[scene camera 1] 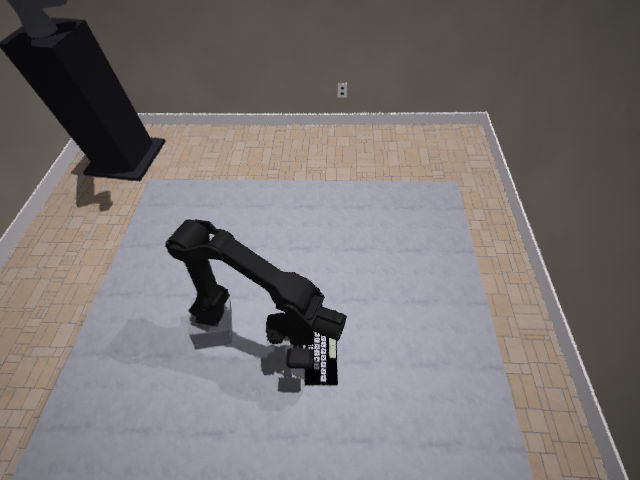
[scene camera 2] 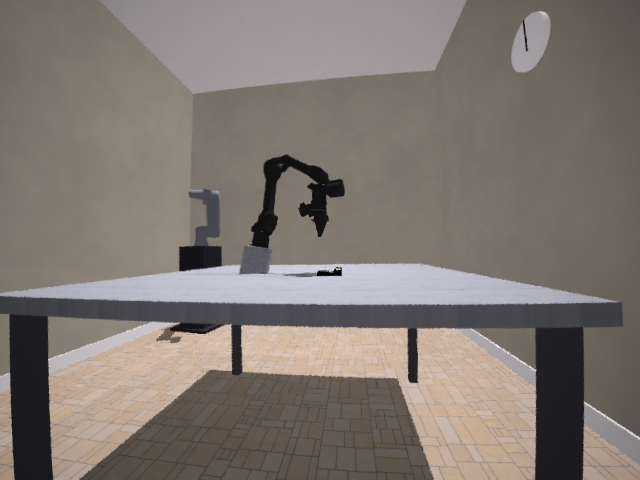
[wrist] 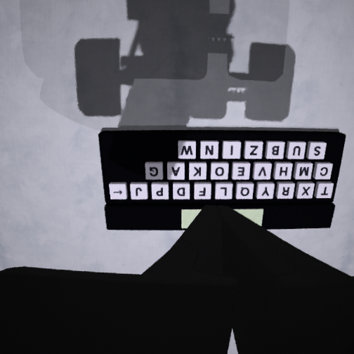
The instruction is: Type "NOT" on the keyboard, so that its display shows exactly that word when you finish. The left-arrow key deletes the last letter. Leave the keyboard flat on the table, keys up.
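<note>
The black keyboard [scene camera 1: 321, 376] [scene camera 2: 329, 272] [wrist: 140, 216] lies flat on the table, white keys up, its letters upside down in the wrist view. In that view the N key [wrist: 209, 150] is in the upper row, the O key [wrist: 219, 171] in the middle row, and the T key [wrist: 324, 190] and left-arrow key [wrist: 118, 191] at opposite ends of the lower row. The pale green display [scene camera 1: 332, 348] [wrist: 192, 217] is partly hidden by the fingers in the wrist view; the visible part shows no readable letters. My gripper [scene camera 2: 320, 236] [wrist: 214, 216] is shut and empty, pointing down well above the keyboard.
The arm's grey base block [scene camera 1: 210, 335] [scene camera 2: 255, 259] stands on the table [scene camera 1: 413, 310] [scene camera 2: 310, 314]. Behind the table, a second, grey arm [scene camera 2: 212, 214] stands on a black pedestal [scene camera 1: 87, 98] [scene camera 2: 200, 257]. The arm's shadow falls on the table beside the keyboard.
</note>
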